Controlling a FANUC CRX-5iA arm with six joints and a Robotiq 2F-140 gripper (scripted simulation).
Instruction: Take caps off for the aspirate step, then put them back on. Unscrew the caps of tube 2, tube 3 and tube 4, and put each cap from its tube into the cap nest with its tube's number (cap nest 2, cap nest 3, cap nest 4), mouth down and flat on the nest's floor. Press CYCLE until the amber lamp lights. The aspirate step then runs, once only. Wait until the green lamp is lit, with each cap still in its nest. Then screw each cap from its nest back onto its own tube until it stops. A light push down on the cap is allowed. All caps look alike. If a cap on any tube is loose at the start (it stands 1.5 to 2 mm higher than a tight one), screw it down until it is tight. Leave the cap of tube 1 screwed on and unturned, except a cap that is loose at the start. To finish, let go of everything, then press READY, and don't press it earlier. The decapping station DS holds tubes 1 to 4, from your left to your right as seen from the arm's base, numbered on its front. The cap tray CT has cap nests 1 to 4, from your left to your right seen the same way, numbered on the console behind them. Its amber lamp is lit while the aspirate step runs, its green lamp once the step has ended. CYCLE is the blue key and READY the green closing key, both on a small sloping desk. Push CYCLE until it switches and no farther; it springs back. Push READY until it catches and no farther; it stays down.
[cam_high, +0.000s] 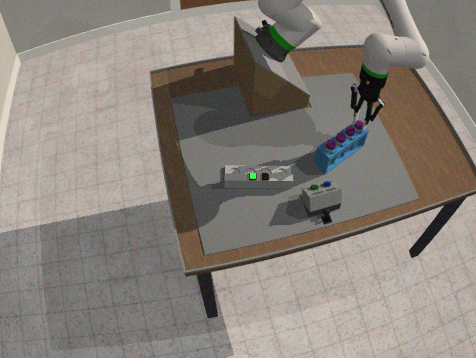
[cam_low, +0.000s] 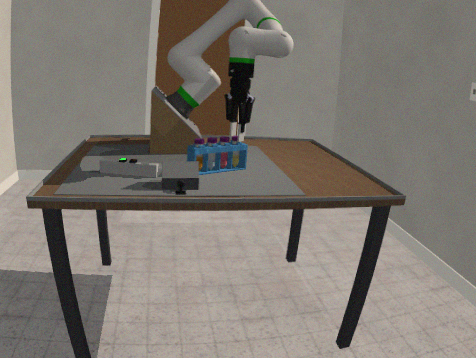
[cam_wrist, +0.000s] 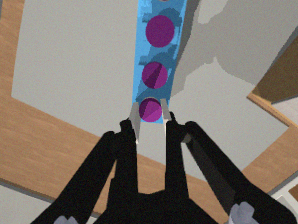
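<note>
Right now my hand is 21 cm short of the green key, 21 cm to the left of it and 7 cm above it. From my hand the other things lie so: sloping key desk (22 cm ahead, 19 cm to the right, 9 cm below); then blue key (20 cm ahead, 17 cm to the right, 7 cm below).
</note>
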